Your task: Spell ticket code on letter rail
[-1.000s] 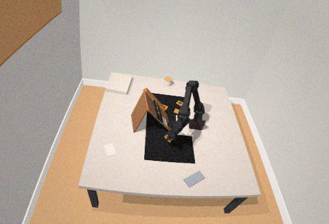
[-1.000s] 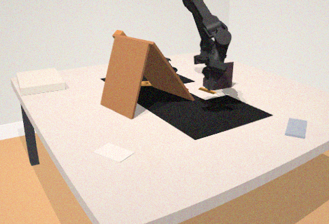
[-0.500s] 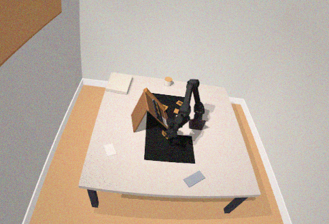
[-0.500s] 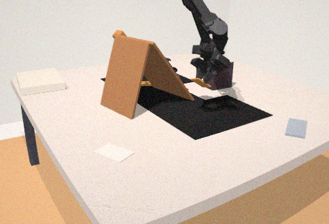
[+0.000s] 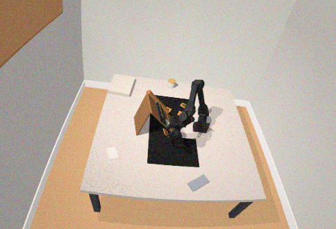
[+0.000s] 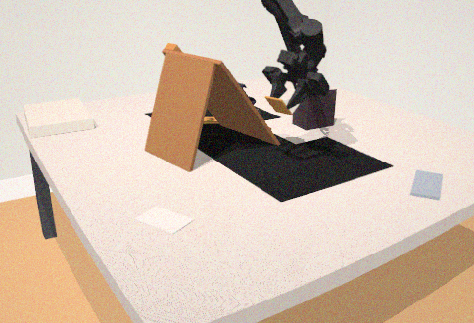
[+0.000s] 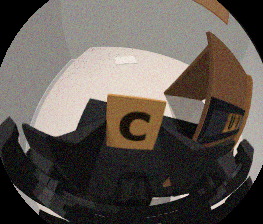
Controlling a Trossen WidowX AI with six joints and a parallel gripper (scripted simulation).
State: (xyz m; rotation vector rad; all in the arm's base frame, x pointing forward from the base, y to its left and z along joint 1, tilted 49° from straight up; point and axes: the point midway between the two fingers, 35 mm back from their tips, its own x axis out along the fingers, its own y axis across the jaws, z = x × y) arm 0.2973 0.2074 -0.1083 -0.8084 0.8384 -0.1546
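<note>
Right now my gripper tip is 20 mm past the white ticket, 160 mm to the left of it and 70 mm above it. Also, from my gripper tip: black mat 110 mm behind, 220 mm to the right, 160 mm below; letter tile marked c right at my gripper tip; white card 360 mm ahead, 120 mm to the left, 160 mm below.
</note>
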